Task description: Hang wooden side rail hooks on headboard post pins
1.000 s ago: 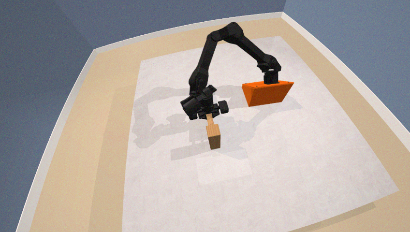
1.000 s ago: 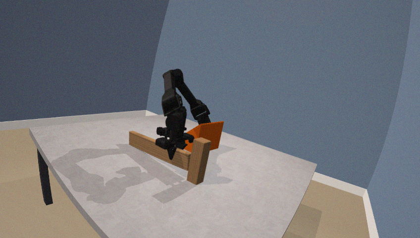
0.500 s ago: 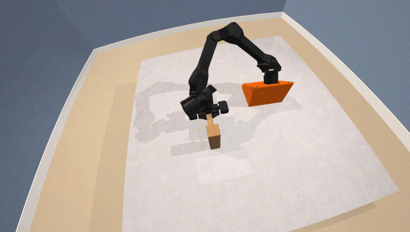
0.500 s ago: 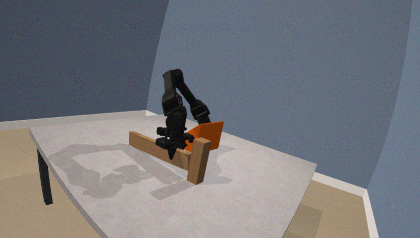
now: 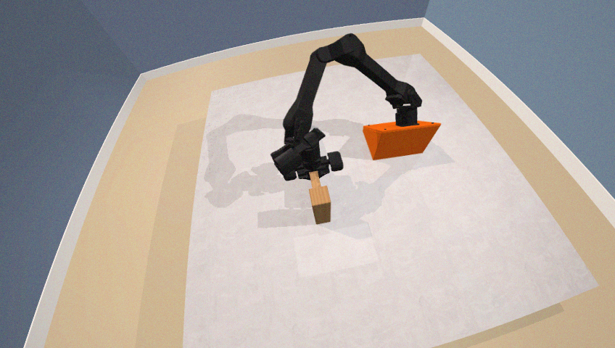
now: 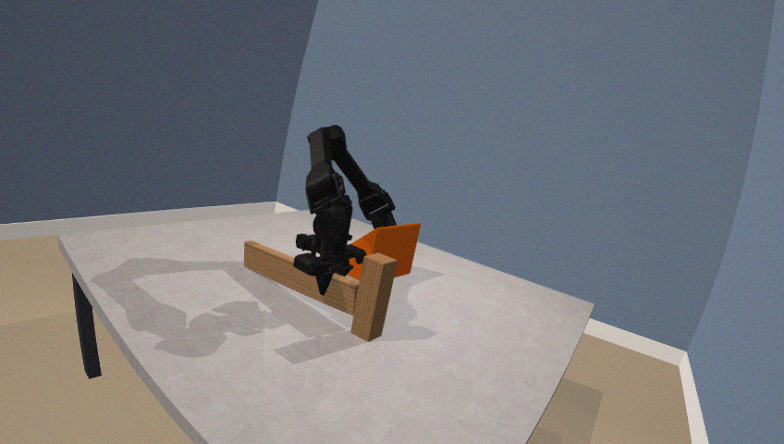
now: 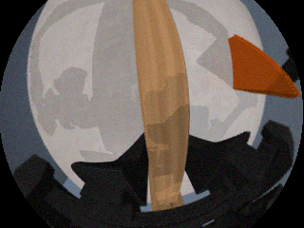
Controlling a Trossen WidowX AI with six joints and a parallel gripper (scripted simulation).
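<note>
Right now the headboard post is 20 mm behind my gripper tip, 120 mm to the left of it and 40 mm above it.
</note>
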